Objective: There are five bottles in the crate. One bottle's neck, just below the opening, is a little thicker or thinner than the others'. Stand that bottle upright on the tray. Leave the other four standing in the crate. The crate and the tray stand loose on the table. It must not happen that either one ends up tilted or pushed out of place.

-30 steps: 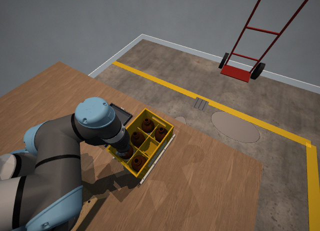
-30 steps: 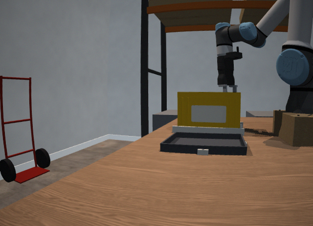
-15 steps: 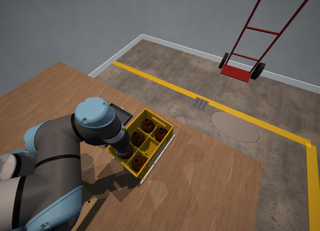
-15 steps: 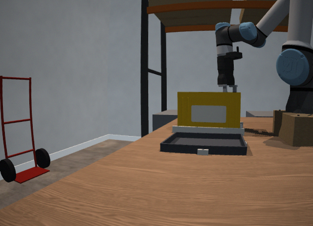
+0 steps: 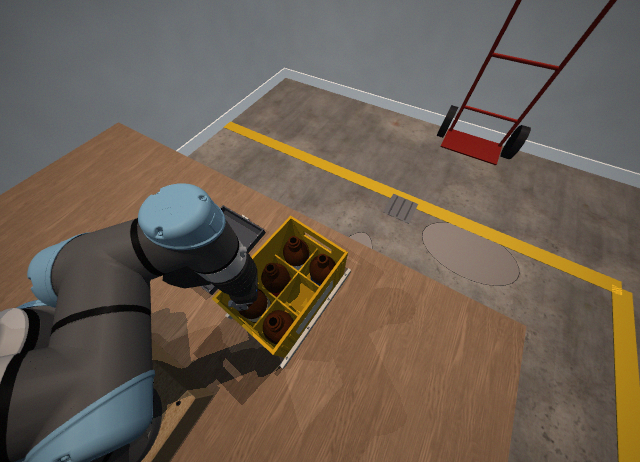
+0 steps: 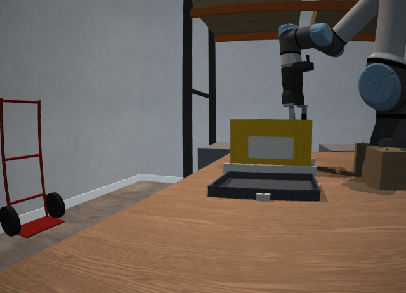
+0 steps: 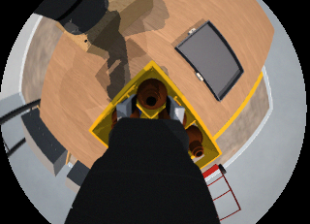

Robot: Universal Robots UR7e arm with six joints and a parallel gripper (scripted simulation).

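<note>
My gripper is now 90 mm short of the yellow crate, 50 mm to the left of it and 100 mm above it. The rest, counted from my hand: glass bottle: 90 mm to the right, 90 mm below; then dark tray: 60 mm ahead, 250 mm to the left, 170 mm below.
</note>
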